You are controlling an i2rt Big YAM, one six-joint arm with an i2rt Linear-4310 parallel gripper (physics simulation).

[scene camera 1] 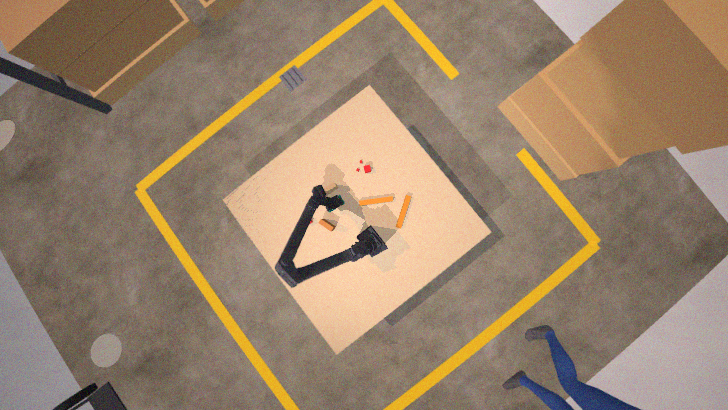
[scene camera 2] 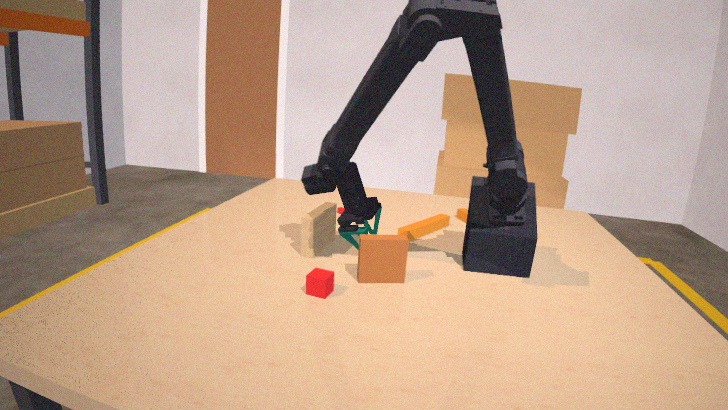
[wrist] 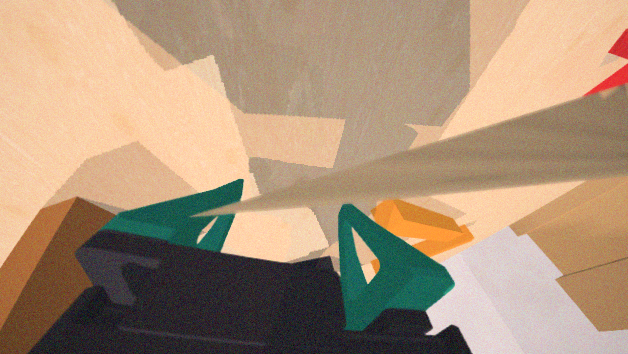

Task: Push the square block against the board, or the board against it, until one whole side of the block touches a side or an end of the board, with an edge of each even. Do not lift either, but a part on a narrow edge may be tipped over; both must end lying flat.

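Frame: origin at the arm's base, x ahead, y left, z up, level; metres.
Seen in the pictures: gripper, fingertip midpoint: (scene camera 1: 340, 205); arm's base at its link origin: (scene camera 1: 372, 242) (scene camera 2: 504, 202).
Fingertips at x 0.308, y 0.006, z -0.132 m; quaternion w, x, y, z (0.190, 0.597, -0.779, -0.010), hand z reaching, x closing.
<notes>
Offsets run from my fingertips to a thing's top centre. Level surfaces: height alone.
The square block {dx -0.043, dy +0.143, dz +0.074 m} (scene camera 1: 327, 224) (scene camera 2: 383, 258) (wrist: 60, 250) is orange-brown and stands upright on a narrow edge. The board {dx +0.123, dy +0.000, dz +0.074 m} (scene camera 1: 331, 187) (scene camera 2: 321, 231) is pale wood, stands upright on a narrow edge and is apart from the block. In the wrist view the board (wrist: 475, 160) crosses from the right as a thin, tapering shape in front of the fingers. My gripper (scene camera 1: 336, 203) (scene camera 2: 364, 234) (wrist: 294, 197) is open, its green fingers apart with nothing held. It is low over the table, between board and block; the block partly hides the fingertips in scene camera 2.
A red cube {dx +0.066, dy +0.227, dz +0.018 m} (scene camera 2: 319, 283) is near the block. Another red cube {dx +0.059, dy -0.296, dz +0.018 m} (scene camera 1: 367, 168) lies farther off with smaller red pieces. Two orange bars {dx -0.137, dy -0.196, dz +0.009 m} (scene camera 1: 376, 200) {dx -0.310, dy -0.282, dz +0.009 m} (scene camera 1: 403, 211) (scene camera 2: 423, 226) lie towards the arm's base (scene camera 1: 371, 241) (scene camera 2: 499, 244). All are on the table {dz -0.023 m} (scene camera 1: 326, 315).
</notes>
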